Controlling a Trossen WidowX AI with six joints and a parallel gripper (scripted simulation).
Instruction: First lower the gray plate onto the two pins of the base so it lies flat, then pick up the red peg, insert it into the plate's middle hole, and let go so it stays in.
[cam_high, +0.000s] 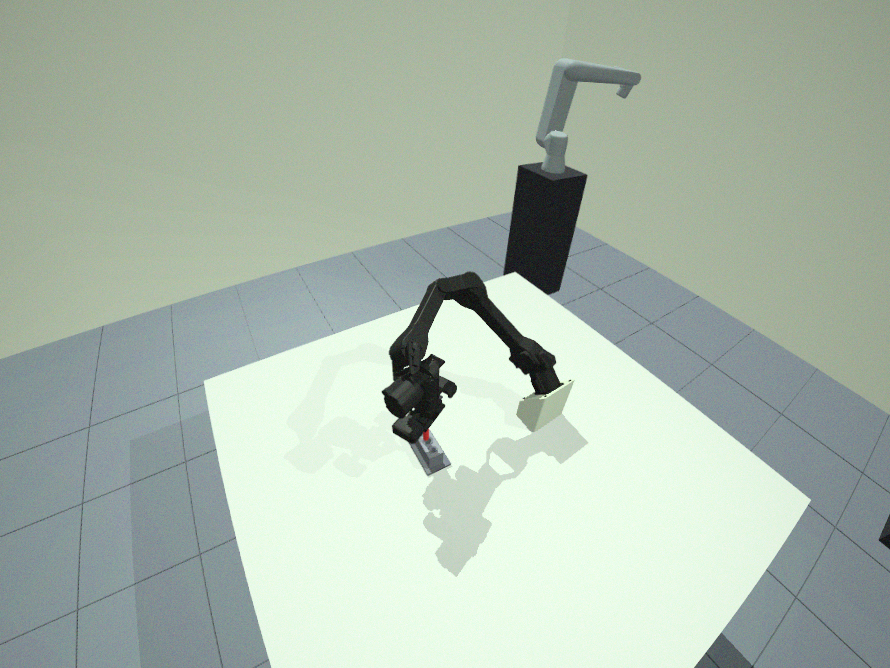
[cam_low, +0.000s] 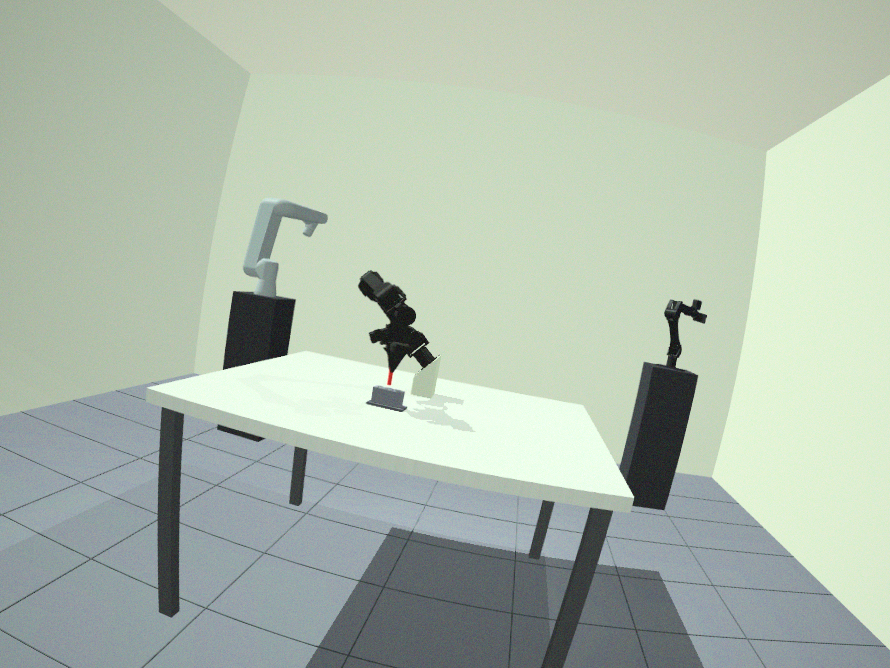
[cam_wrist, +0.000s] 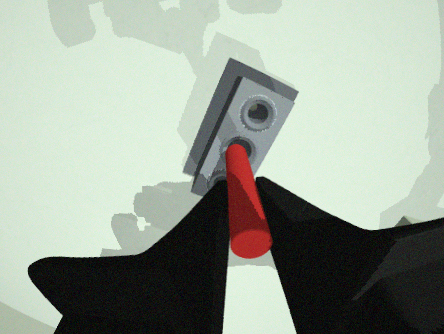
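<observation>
Right now my gripper tip is 70 mm above the gray plate. The rest, counted from my gripper tip: red peg (right at my gripper tip).
</observation>
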